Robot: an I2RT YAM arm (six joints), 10 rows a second.
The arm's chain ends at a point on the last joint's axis. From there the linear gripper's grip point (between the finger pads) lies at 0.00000 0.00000 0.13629 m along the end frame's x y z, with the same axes.
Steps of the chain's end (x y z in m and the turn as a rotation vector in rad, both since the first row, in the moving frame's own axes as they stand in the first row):
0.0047, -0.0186, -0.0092, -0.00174, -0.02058, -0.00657
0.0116, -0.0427, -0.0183, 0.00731, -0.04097, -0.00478
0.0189, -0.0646, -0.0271, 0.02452, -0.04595, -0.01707
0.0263, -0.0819, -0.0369, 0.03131, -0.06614, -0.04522
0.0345, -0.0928, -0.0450, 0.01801, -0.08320, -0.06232
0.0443, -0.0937, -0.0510, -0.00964, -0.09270, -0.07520
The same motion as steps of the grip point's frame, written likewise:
0.0019, -0.0184, -0.0092, -0.00174, -0.02058, -0.00657
0.0060, -0.0437, -0.0184, 0.00731, -0.04097, -0.00478
0.0126, -0.0679, -0.0273, 0.02452, -0.04595, -0.01707
0.0172, -0.0860, -0.0373, 0.03131, -0.06614, -0.04522
0.0231, -0.0949, -0.0455, 0.01801, -0.08320, -0.06232
0.0317, -0.0919, -0.0516, -0.00964, -0.09270, -0.07520

